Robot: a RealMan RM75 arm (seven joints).
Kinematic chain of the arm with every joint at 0, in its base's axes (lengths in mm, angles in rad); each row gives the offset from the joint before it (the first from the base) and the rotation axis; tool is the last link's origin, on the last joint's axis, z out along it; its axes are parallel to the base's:
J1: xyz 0 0 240.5 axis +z
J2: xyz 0 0 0 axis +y
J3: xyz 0 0 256 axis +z
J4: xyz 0 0 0 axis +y
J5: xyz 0 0 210 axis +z
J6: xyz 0 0 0 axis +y
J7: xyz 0 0 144 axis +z
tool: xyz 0 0 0
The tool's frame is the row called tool.
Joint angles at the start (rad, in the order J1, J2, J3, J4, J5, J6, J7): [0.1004 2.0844 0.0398 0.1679 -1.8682 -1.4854 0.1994]
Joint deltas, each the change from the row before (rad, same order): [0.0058 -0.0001 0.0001 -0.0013 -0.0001 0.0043 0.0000]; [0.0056 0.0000 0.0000 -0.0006 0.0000 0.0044 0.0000]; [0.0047 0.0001 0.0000 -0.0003 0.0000 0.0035 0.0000]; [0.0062 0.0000 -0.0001 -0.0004 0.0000 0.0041 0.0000]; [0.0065 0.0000 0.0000 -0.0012 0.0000 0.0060 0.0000]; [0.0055 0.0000 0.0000 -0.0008 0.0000 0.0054 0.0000]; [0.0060 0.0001 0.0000 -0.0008 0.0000 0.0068 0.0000]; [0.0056 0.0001 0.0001 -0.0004 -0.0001 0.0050 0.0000]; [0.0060 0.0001 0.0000 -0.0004 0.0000 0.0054 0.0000]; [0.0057 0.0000 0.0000 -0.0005 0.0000 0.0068 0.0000]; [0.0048 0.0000 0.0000 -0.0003 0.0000 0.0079 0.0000]
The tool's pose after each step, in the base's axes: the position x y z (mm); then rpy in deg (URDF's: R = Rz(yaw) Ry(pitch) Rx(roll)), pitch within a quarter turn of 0, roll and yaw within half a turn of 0. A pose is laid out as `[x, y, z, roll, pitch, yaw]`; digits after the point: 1 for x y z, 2 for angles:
[355.6, 178.8, -53.3, -112.05, 48.23, -5.08]
[355.2, 180.8, -53.6, -112.24, 48.11, -5.10]
[354.8, 182.5, -53.9, -112.40, 48.02, -5.10]
[354.2, 184.7, -54.2, -112.59, 47.91, -5.06]
[353.9, 187.0, -54.5, -112.85, 47.71, -5.14]
[353.6, 189.0, -54.9, -113.08, 47.55, -5.23]
[353.3, 191.1, -55.4, -113.37, 47.36, -5.40]
[352.9, 193.1, -55.8, -113.59, 47.23, -5.45]
[352.4, 195.2, -56.2, -113.82, 47.09, -5.51]
[352.1, 197.3, -56.8, -114.11, 46.91, -5.69]
[352.2, 198.9, -57.4, -114.45, 46.71, -6.00]

